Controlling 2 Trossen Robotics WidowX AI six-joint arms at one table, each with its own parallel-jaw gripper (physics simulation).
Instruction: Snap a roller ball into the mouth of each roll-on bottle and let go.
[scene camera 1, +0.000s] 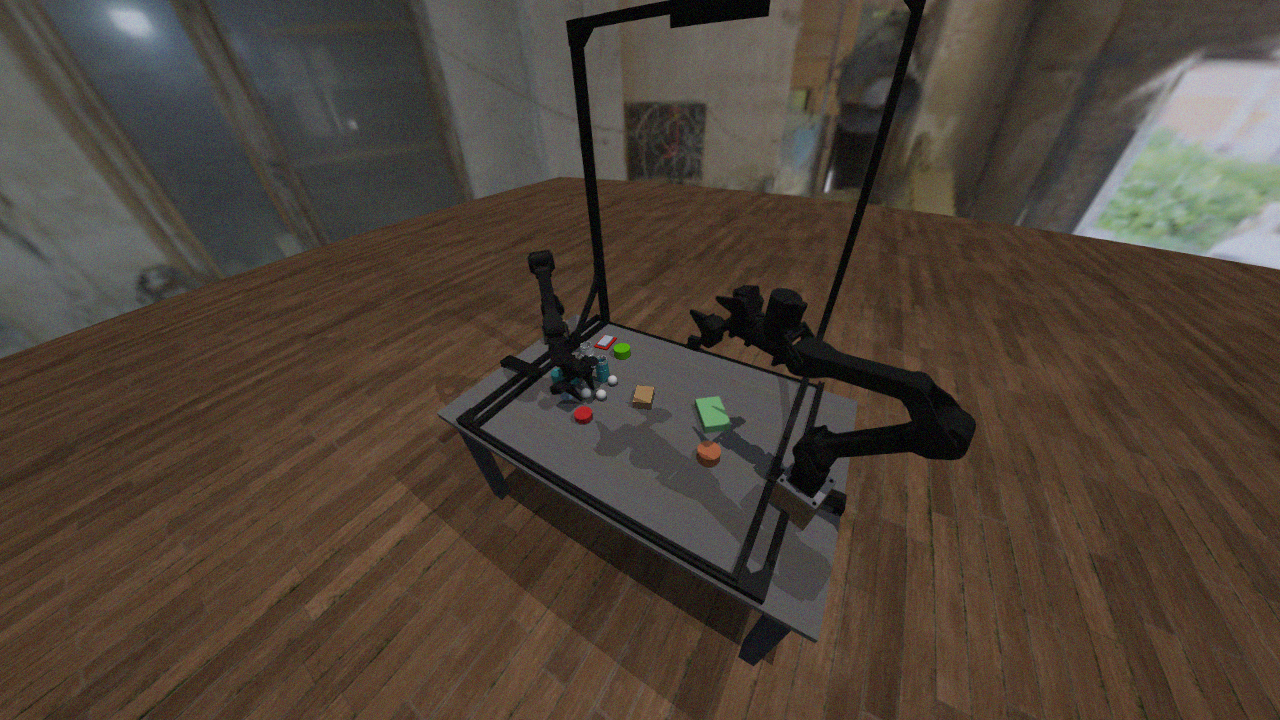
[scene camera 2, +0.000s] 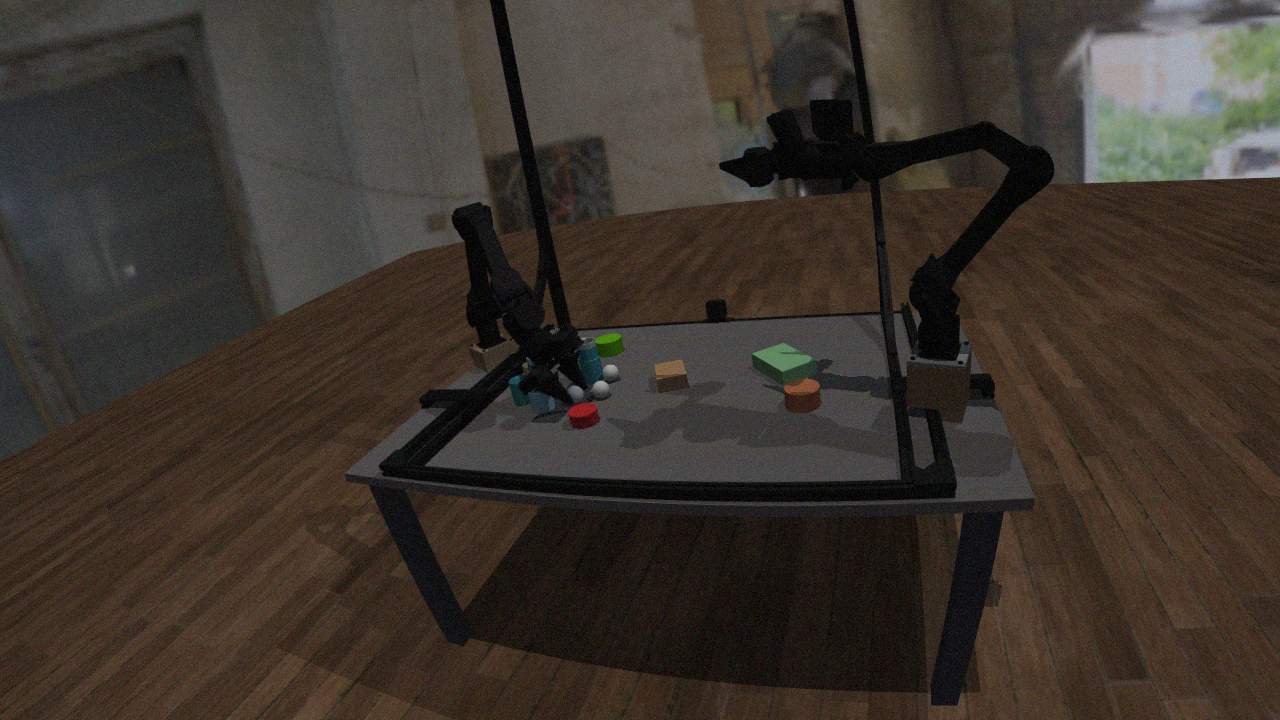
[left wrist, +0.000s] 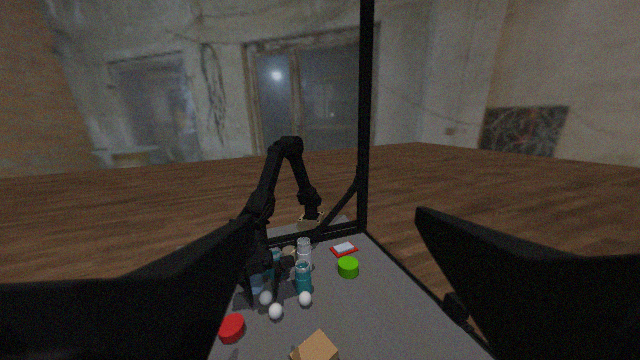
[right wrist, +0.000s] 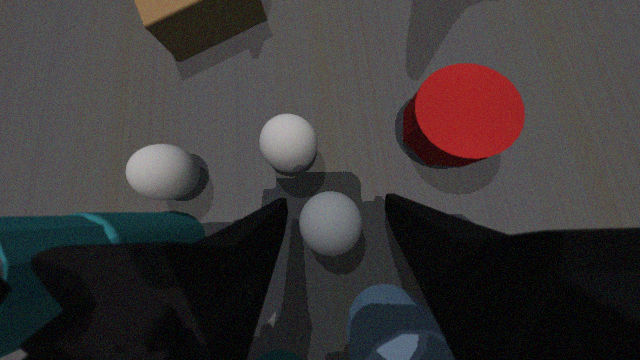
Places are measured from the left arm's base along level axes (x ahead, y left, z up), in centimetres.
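Where they show: left gripper, fingertip midpoint: (scene camera 1: 703, 304) (scene camera 2: 732, 162) (left wrist: 334, 217); right gripper, fingertip midpoint: (scene camera 1: 587, 395) (scene camera 2: 579, 396) (left wrist: 264, 302) (right wrist: 335, 203); left arm's base, link origin: (scene camera 1: 806, 480) (scene camera 2: 940, 351); right arm's base, link origin: (scene camera 2: 491, 342) (left wrist: 311, 216).
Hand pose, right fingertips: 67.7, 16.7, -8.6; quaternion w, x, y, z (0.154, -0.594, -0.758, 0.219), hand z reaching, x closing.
Things, the pixels of their top centre, and the offset from my right fingertips, as dx, dy, dz.
- clear bottle, top centre: (left wrist: 303, 240) (scene camera 1: 585, 344) +14.1, -10.1, +9.0
- blue bottle, top centre: (scene camera 2: 538, 388) (left wrist: 253, 275) (scene camera 1: 565, 385) +6.5, +4.4, +2.9
- red disc, top centre: (right wrist: 468, 108) (scene camera 2: 582, 409) (left wrist: 230, 324) (scene camera 1: 582, 412) -6.6, +6.1, +1.0
- wooden block, top centre: (scene camera 2: 669, 368) (left wrist: 313, 351) (scene camera 1: 643, 393) -13.5, -13.4, +1.4
- green block, top centre: (scene camera 2: 783, 356) (scene camera 1: 712, 410) -34.0, -24.1, +1.4
- orange disc, top centre: (scene camera 2: 801, 386) (scene camera 1: 709, 450) -43.3, -11.4, +1.9
- green disc, top centre: (scene camera 2: 607, 338) (left wrist: 348, 262) (scene camera 1: 621, 347) +11.6, -24.2, +1.9
- red-and-white pad, top centre: (left wrist: 343, 246) (scene camera 1: 605, 340) +22.9, -24.2, -0.2
Three white balls (scene camera 1: 612, 380) (scene camera 2: 600, 389) (left wrist: 275, 311) (right wrist: 288, 143) lie on the table. One of them (right wrist: 330, 223) lies between the spread fingertips of my right gripper (right wrist: 335, 203) (left wrist: 264, 301), which is open and low over the table. A teal bottle (scene camera 1: 602, 368) (scene camera 2: 589, 362) (left wrist: 303, 282) stands beside the balls, with a clear bottle (left wrist: 303, 252) behind it. A blue bottle (scene camera 2: 541, 402) (right wrist: 382, 297) and another teal bottle (scene camera 2: 518, 391) are partly hidden by the right gripper; their mouths are unclear. My left gripper (scene camera 1: 697, 327) (scene camera 2: 723, 166) is open and empty, high above the table.
A red disc (scene camera 1: 583, 414) (scene camera 2: 583, 415) (left wrist: 231, 328) (right wrist: 470, 110) lies near the balls. A wooden block (scene camera 1: 643, 396) (scene camera 2: 670, 376), a green block (scene camera 1: 712, 413), an orange disc (scene camera 2: 802, 395), a green disc (left wrist: 348, 267) and a red-and-white pad (left wrist: 344, 248) also lie on the table.
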